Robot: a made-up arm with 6 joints. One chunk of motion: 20 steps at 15 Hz.
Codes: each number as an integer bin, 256 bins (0 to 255) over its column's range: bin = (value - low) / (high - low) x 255, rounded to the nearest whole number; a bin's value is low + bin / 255 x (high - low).
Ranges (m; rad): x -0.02..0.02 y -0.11..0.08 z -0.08..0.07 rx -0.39..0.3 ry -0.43..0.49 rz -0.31..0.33
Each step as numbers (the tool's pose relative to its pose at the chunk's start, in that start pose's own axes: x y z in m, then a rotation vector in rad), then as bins.
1 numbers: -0.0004 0.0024 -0.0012 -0.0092 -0.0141 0.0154
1 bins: 125 151 134 141 115 130
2 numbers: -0.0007 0.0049 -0.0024 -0.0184 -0.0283 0.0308
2 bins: 123 154 132 137 111 136
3 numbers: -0.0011 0.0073 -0.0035 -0.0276 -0.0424 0.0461
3 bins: 120 157 130 134 107 142
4 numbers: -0.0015 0.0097 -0.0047 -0.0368 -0.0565 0.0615
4 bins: 118 161 128 131 104 148
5 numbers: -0.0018 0.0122 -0.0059 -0.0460 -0.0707 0.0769
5 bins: 116 164 126 127 100 154
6 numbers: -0.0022 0.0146 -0.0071 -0.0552 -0.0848 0.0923
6 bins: 113 167 124 124 96 160
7 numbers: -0.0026 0.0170 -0.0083 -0.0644 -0.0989 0.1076
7 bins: 111 170 122 120 92 166
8 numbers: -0.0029 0.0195 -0.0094 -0.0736 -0.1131 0.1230
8 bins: 109 174 120 117 88 173
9 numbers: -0.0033 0.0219 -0.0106 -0.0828 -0.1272 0.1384
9 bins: 106 177 118 114 84 179
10 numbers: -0.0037 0.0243 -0.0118 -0.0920 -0.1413 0.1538
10 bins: 104 180 116 110 80 185
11 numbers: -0.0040 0.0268 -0.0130 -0.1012 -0.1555 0.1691
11 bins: 102 184 114 107 76 191
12 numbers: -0.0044 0.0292 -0.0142 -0.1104 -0.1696 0.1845
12 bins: 99 187 112 103 72 197
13 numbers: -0.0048 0.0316 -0.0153 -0.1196 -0.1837 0.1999
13 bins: 97 190 110 100 68 203
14 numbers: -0.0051 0.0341 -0.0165 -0.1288 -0.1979 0.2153
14 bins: 95 193 108 97 64 209
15 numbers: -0.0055 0.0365 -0.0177 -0.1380 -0.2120 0.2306
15 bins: 92 197 106 93 60 215
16 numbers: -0.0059 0.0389 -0.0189 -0.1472 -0.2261 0.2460
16 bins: 90 200 104 90 57 222
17 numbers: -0.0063 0.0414 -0.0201 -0.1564 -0.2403 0.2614
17 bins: 87 203 102 86 53 228
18 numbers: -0.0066 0.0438 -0.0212 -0.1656 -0.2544 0.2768
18 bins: 85 206 100 83 49 234
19 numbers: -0.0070 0.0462 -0.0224 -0.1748 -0.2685 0.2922
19 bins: 83 210 98 80 45 240
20 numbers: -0.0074 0.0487 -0.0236 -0.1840 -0.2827 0.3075
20 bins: 80 213 96 76 41 246
